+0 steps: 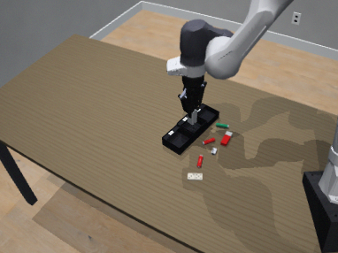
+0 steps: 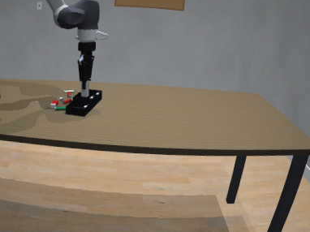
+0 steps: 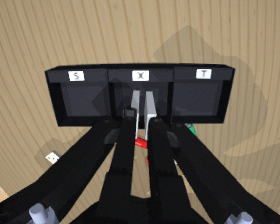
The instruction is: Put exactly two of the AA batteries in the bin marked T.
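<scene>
The black bin row lies 60 mm below my hand. The rest, counted from my hand: red-and-white block 130 mm behind, 40 mm to the right, 70 mm below; green battery 90 mm behind, 90 mm to the right, 70 mm below; grey piece 130 mm behind, 50 mm to the left, 70 mm below.
</scene>
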